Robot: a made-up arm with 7 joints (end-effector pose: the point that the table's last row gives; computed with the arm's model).
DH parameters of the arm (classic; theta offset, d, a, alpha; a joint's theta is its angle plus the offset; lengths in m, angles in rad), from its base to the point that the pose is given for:
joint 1: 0 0.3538 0 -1.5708
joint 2: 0 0 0 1.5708
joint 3: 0 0.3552 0.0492 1.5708
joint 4: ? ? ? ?
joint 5: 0 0.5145 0 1.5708
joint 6: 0 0 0.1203 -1.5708
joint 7: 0 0.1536 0 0
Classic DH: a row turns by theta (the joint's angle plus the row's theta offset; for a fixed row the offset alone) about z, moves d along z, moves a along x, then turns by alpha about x.
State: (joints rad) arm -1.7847 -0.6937 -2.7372 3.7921 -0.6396 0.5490 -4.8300
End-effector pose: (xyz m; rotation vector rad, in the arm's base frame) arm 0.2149 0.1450 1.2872 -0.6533 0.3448 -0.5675
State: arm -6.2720 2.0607 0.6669 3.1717 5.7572 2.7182 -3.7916
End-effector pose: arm 0.6375 -0.0181 -0.1087 0.5384 -1.4661 -0.6600
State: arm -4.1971 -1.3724 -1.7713 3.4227 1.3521 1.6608 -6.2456
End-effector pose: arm 0.2863 -0.8399 0.7297 -0.5239 -0.0323 -1.3024
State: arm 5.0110 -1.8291 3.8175 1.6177 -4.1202 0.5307 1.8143
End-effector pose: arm -0.5276 0.1731 -0.3513 0.7690 -1.9344 -0.3938
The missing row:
joint 4: 0 0 0.1164 1.5708
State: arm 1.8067 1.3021 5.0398 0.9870 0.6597 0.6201 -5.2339
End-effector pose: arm 0.6255 0.2777 0.1566 2.3649 -0.9450 0.9505
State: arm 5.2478 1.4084 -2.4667 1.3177 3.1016 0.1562 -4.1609
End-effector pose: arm -0.3266 -0.3226 0.9422 0.8189 -0.2885 -1.9635
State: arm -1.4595 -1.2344 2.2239 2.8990 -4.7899 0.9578 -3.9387
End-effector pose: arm -0.0635 1.0392 0.6000 -2.1019 1.1579 1.1132
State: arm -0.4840 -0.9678 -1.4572 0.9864 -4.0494 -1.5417 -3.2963
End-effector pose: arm -0.3380 -0.2789 0.3752 -2.2712 1.8415 0.1061
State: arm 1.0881 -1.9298 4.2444 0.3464 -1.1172 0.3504 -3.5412
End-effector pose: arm 0.4884 0.0695 0.3107 -0.4184 1.6784 1.2646
